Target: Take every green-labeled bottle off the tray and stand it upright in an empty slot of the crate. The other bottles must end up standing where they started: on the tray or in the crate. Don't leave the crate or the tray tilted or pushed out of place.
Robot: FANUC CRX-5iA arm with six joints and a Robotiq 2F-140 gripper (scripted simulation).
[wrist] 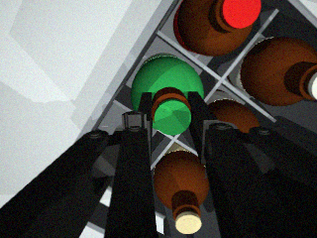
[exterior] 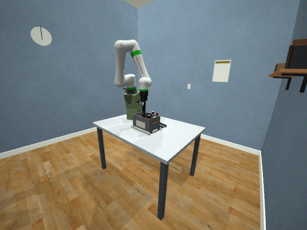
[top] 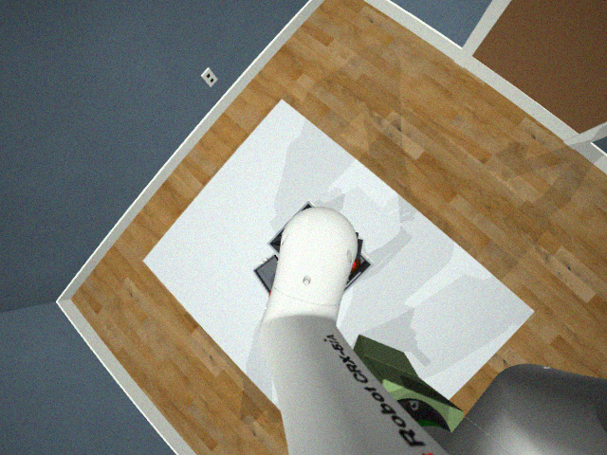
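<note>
Now: hand 80 mm above the green-labeled bottle. Round my hand: white bottle (260 mm to the left, 110 mm behind, 100 mm below); red-labeled bottle (250 mm to the left, 100 mm below, 20 mm behind); crate (100 mm below, 40 mm to the left).
</note>
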